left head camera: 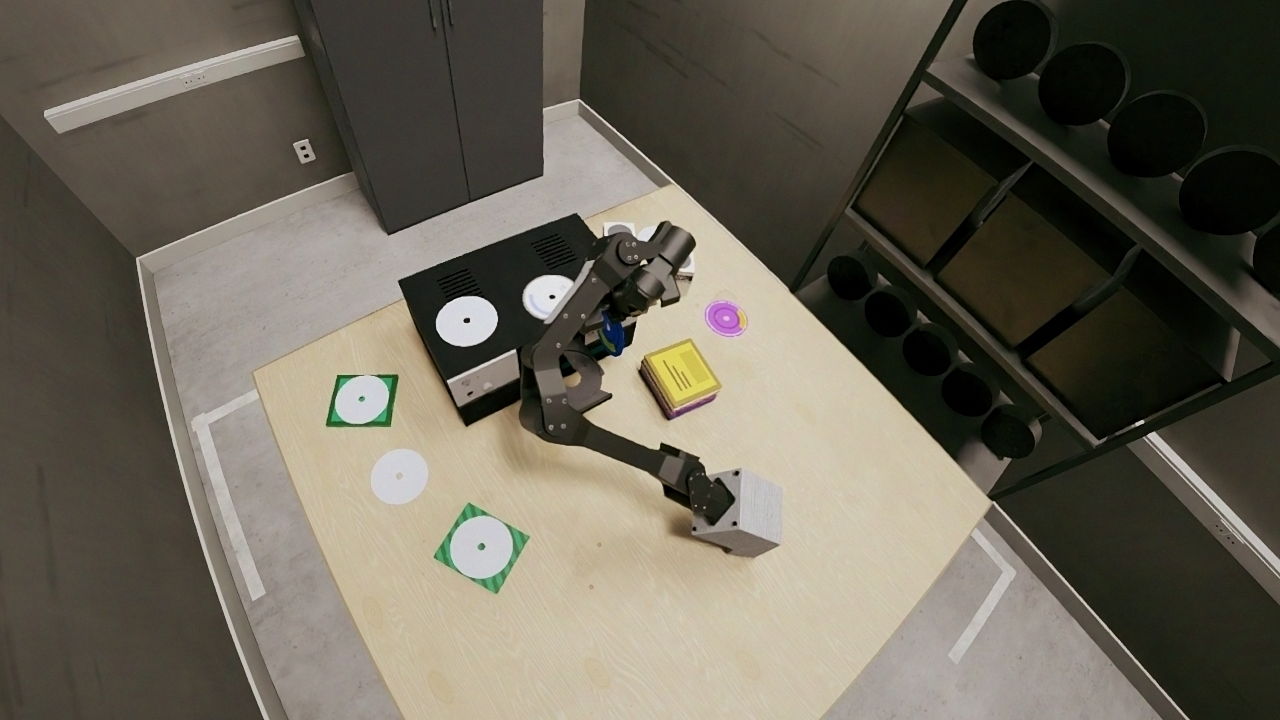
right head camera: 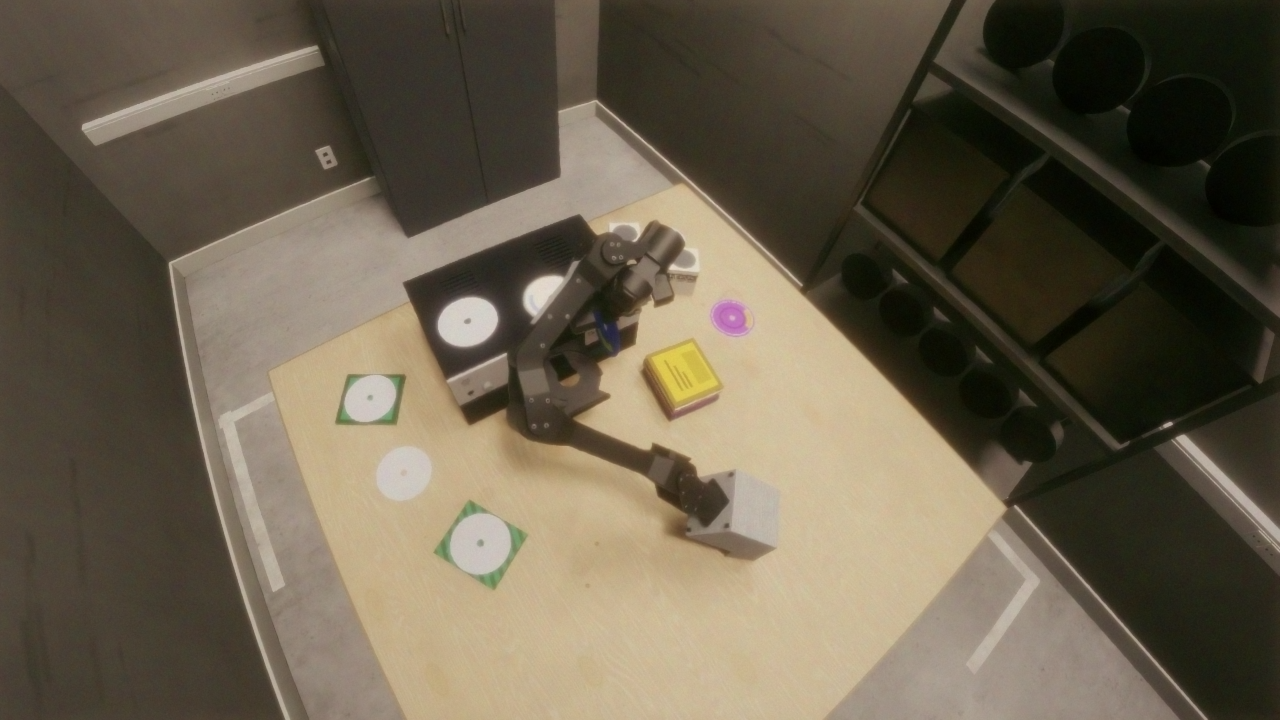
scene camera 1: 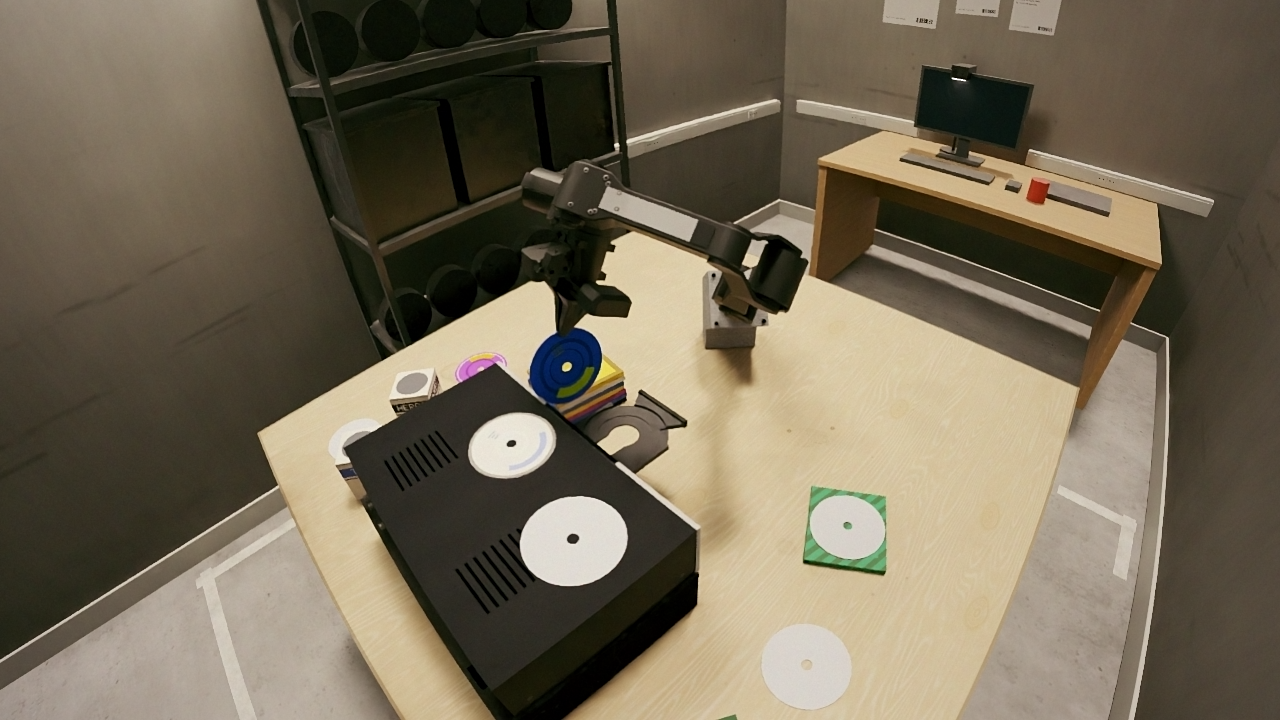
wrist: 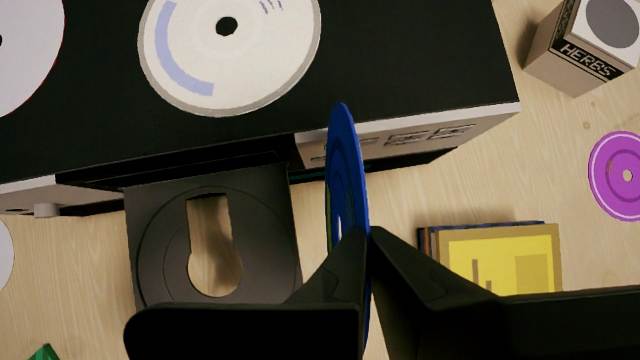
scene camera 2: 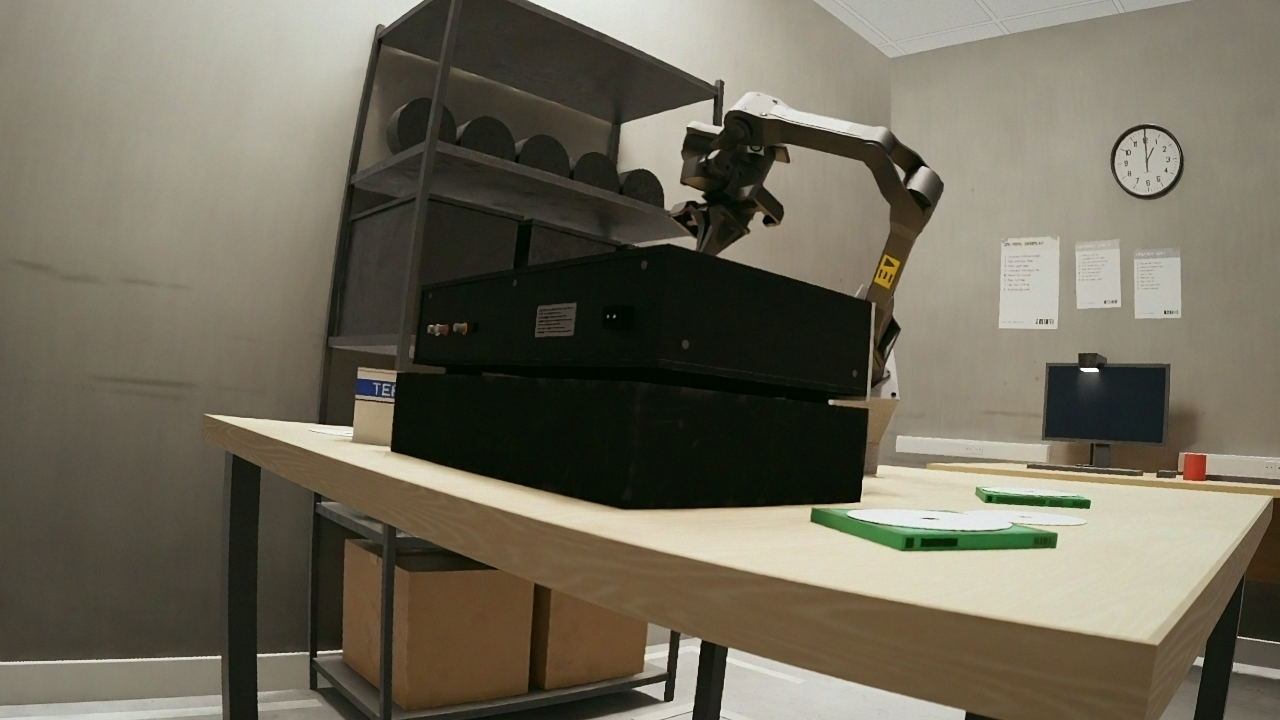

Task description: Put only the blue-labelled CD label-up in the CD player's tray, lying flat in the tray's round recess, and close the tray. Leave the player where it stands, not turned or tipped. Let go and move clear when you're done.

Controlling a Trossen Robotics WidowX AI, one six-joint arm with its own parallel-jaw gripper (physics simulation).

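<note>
My gripper is shut on the rim of the blue-labelled CD. The CD hangs steeply on edge, its label with a yellow-green arc towards the tray side. It is above the table, beside the open tray, to the tray's right in the wrist view. The tray sticks out of the front of the black CD player, and its round recess holds no disc. The CD is hidden in scene camera 2.
Two white discs lie on the player. A stack of cases with a yellow top and a purple disc are right of the tray. A HERBS box is near the player; green cases lie left.
</note>
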